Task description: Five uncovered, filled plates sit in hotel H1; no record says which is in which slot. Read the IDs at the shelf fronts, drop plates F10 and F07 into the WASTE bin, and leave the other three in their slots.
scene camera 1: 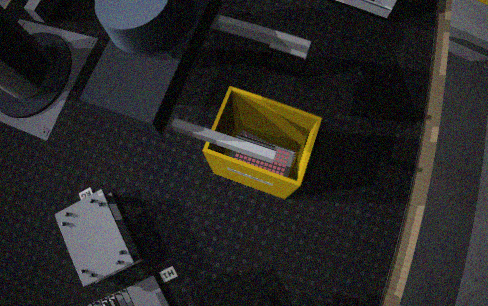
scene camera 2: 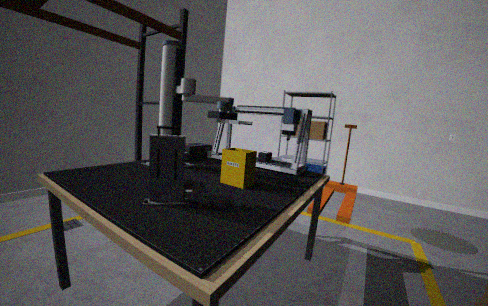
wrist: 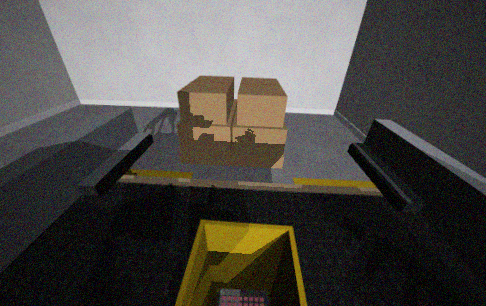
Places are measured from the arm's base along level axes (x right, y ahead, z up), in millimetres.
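Pixels of known places: gripper, fingertip midpoint: (scene camera 1: 292,99) (scene camera 2: 245,123) (wrist: 250,129); arm's base, origin of the base link: (scene camera 1: 32,75).
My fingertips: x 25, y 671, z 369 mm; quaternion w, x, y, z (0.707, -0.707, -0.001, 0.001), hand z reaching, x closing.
Ahead of a thing's pixels: the offset from my fingertips to its top centre. "spot": to the spot under its first point.
The yellow WASTE bin @(dy -25, dx +1, dz -156 mm) (scene camera 1: 252,182) (scene camera 2: 237,170) (wrist: 195,270) stands upright on the table. Pink-filled plate wells @(spot: dy -19, dx +10, dz -322 mm) (scene camera 1: 260,162) (wrist: 242,300) show inside it; I cannot tell how many plates lie there or read their IDs. My gripper (scene camera 1: 291,101) (wrist: 250,129) is open and empty, its fingers spread above the bin; one finger crosses over the bin's opening in scene camera 1. In scene camera 2 the gripper (scene camera 2: 245,122) hangs above the bin. The H1 tag @(dy -124, dx +293, dz -356 mm) (scene camera 1: 168,274) lies beside a slatted grey structure @(spot: dy -153, dx +353, dz -348 mm) (scene camera 1: 145,295), cut off at the bottom edge. No shelf-front IDs are readable.
A grey block with pins @(dy -287, dx +275, dz -286 mm) (scene camera 1: 95,240) and its small tag @(spot: dy -364, dx +202, dz -356 mm) (scene camera 1: 86,194) stand near H1. A dark tower @(spot: dy -80, dx +467, dz -162 mm) (scene camera 2: 167,157) stands left of the bin. A gantry machine @(spot: dy +179, dx -547, dz -109 mm) (scene camera 2: 302,142) stands behind it. The wooden table edge (scene camera 1: 422,190) runs right of the bin; cartons (wrist: 210,107) stand beyond.
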